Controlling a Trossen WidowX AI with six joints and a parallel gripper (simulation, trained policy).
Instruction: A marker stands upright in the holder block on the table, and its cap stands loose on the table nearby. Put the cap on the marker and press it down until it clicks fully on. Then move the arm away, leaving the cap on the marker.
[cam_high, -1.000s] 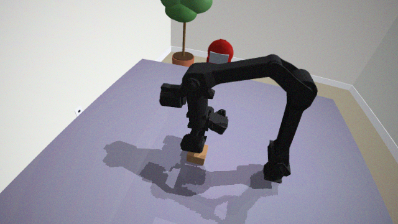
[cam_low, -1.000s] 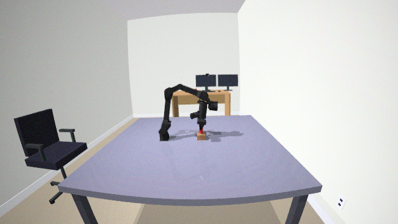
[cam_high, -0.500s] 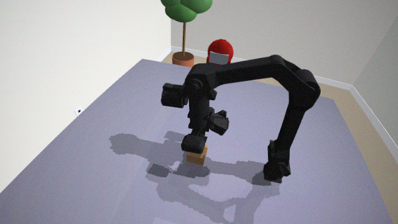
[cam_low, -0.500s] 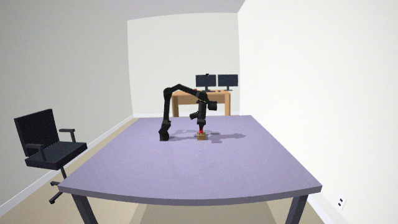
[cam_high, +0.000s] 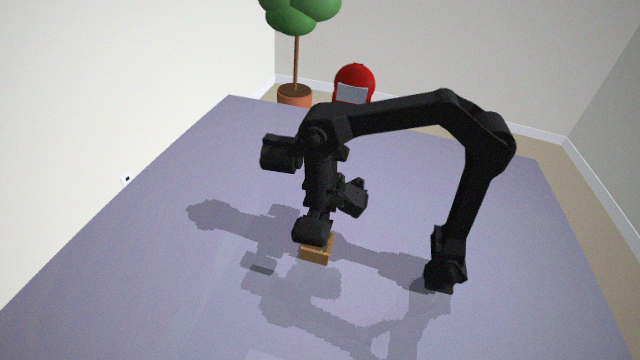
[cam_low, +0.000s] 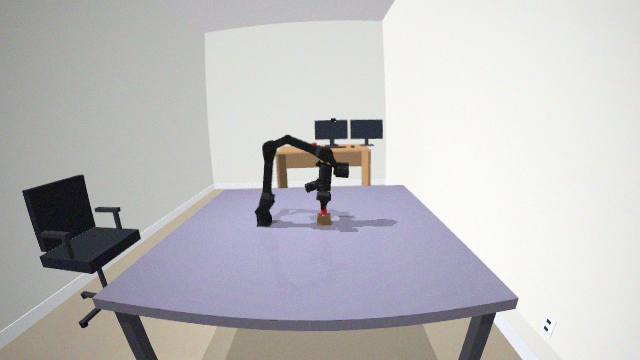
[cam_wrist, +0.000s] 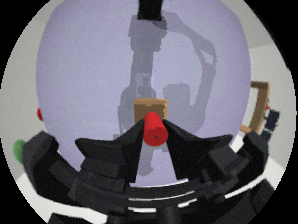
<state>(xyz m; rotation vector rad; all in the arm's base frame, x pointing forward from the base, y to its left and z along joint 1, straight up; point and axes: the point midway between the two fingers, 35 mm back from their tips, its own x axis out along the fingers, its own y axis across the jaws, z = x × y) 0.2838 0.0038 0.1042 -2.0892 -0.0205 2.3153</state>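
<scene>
Right now my gripper tip is right at the white marker. From my gripper tip the other things lie so: red cap 1 cm above; tan holder block 5 cm below.
</scene>
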